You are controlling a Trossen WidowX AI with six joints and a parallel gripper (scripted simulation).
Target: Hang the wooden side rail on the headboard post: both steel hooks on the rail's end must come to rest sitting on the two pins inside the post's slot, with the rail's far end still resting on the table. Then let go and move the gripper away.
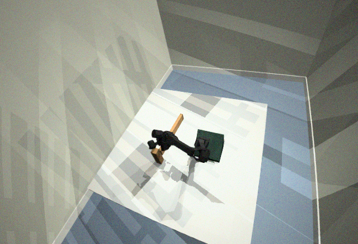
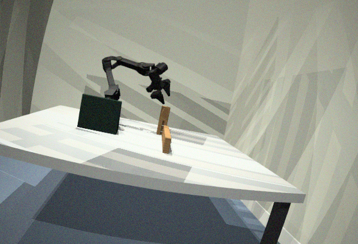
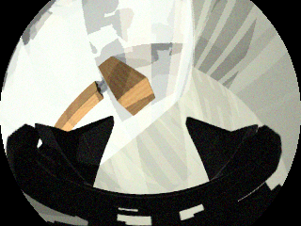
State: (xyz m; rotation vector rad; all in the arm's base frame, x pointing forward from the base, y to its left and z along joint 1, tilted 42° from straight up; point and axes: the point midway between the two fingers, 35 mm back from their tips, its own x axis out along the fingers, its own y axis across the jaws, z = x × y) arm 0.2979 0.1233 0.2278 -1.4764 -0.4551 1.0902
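My gripper tip is now 14 cm above the wooden headboard post, 1 cm to the right of it and 1 cm short of it.
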